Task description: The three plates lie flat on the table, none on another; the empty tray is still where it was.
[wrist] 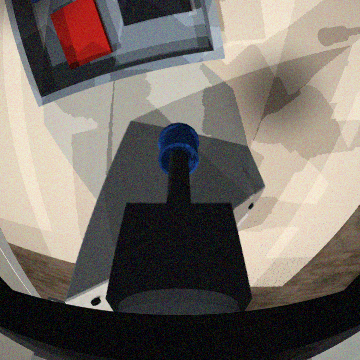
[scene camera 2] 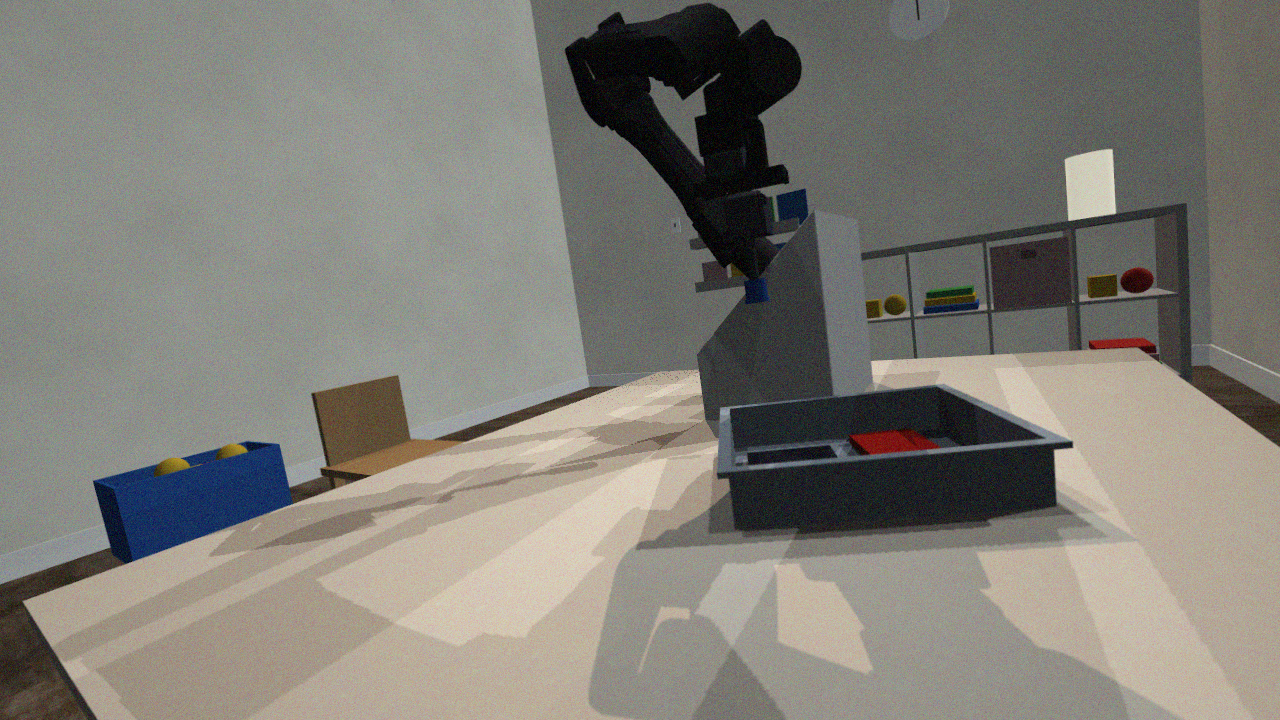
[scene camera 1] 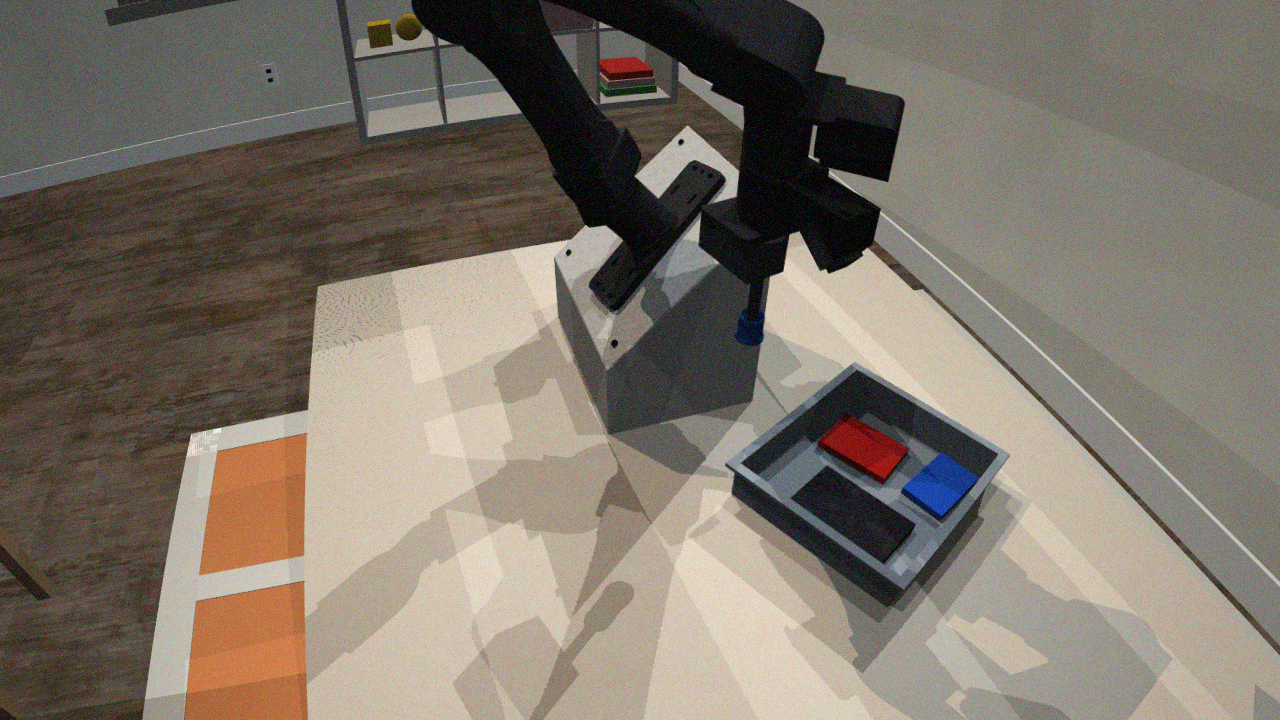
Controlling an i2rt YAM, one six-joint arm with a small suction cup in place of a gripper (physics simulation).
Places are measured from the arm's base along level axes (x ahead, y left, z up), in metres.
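Where they show: hand at its tool point: [wrist: 178, 140] [scene camera 2: 757, 301] [scene camera 1: 749, 336]; arm's base at its link origin: [scene camera 2: 781, 279] [scene camera 1: 658, 235].
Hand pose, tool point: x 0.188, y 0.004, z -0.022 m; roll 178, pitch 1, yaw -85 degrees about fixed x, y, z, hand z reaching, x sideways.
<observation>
Each offset is from my tool point to the centre of the thing. Level surfaces: height alone.
A grey tray {dx +0.123, dy +0.103, dz -0.141 m} [scene camera 1: 805, 528] [scene camera 2: 895, 492] [wrist: 130, 73] stands on the table {dz -0.166 m} [scene camera 1: 384, 483] [scene camera 2: 501, 573]. Three plates lie flat and apart inside it: a red plate {dx +0.073, dy +0.137, dz -0.158 m} [scene camera 1: 861, 447] [scene camera 2: 890, 441] [wrist: 82, 35], a blue plate {dx +0.167, dy +0.180, dz -0.158 m} [scene camera 1: 939, 484] and a larger black plate {dx +0.149, dy +0.053, dz -0.158 m} [scene camera 1: 854, 514] [scene camera 2: 792, 454] [wrist: 155, 9]. None lies on another. The tray's wall hides the blue plate in scene camera 2. My gripper, a blue suction cup [scene camera 1: 749, 327] [scene camera 2: 756, 291] [wrist: 178, 142], points down, open and bare, high beside the arm's base and apart from the tray.
The arm's grey wedge-shaped base [scene camera 1: 680, 358] [scene camera 2: 850, 304] [wrist: 115, 200] stands close behind the tray. A chair [scene camera 2: 362, 420] and a blue bin [scene camera 2: 201, 501] stand beyond the table's left edge in scene camera 2. A wall runs along the right in scene camera 1.
</observation>
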